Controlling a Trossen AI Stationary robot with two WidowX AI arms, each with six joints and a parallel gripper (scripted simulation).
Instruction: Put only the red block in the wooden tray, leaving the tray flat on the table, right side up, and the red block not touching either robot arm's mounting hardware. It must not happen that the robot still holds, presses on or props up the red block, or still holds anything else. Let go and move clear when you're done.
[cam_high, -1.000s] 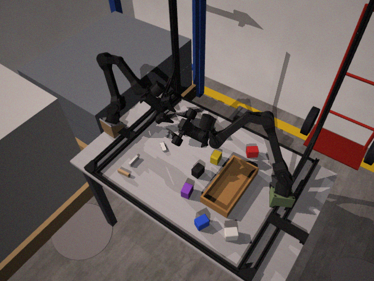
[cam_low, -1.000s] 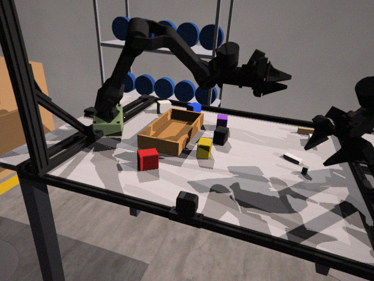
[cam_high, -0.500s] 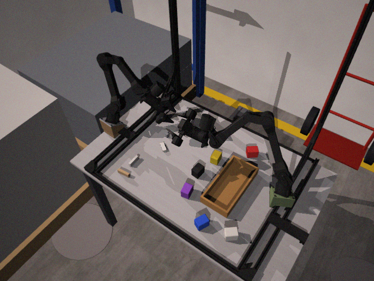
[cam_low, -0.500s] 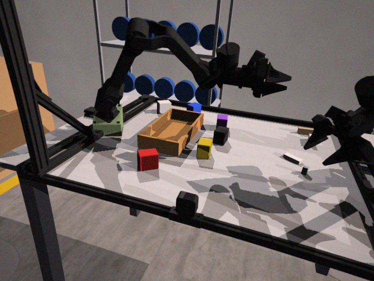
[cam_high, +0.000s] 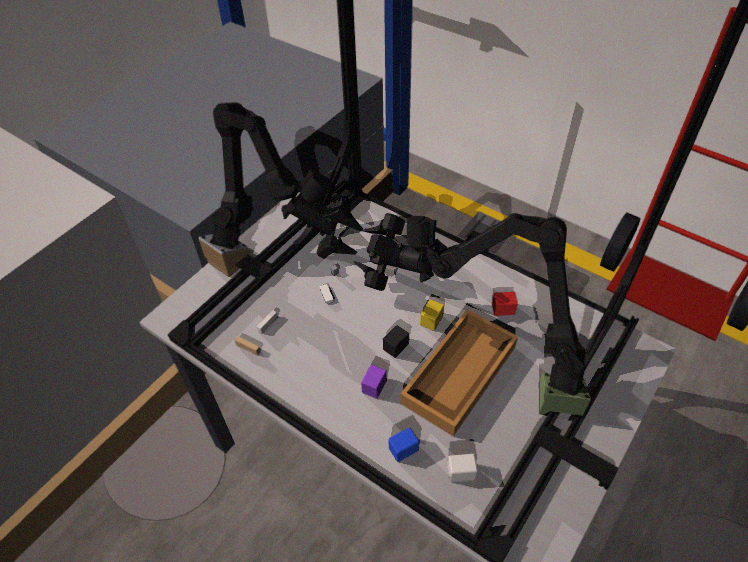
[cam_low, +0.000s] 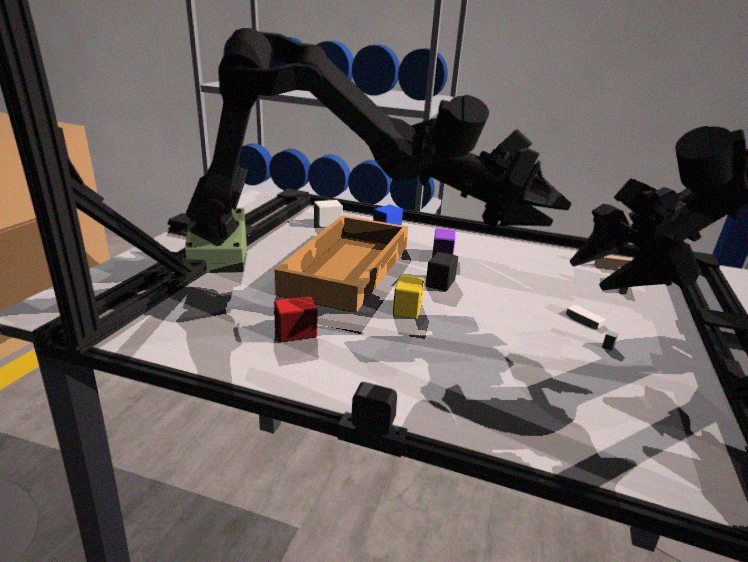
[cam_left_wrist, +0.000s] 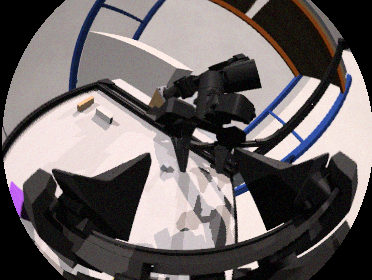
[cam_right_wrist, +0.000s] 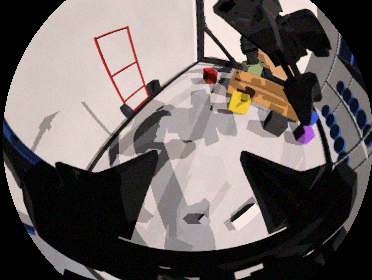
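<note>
My left hand is 13 cm past the red block, 33 cm to the right of it and 18 cm above it. Also, from my left hand: yellow block (1 cm behind, 18 cm to the left, 18 cm below); black block (11 cm ahead, 13 cm to the left, 18 cm below); purple block (24 cm ahead, 14 cm to the left, 18 cm below).
</note>
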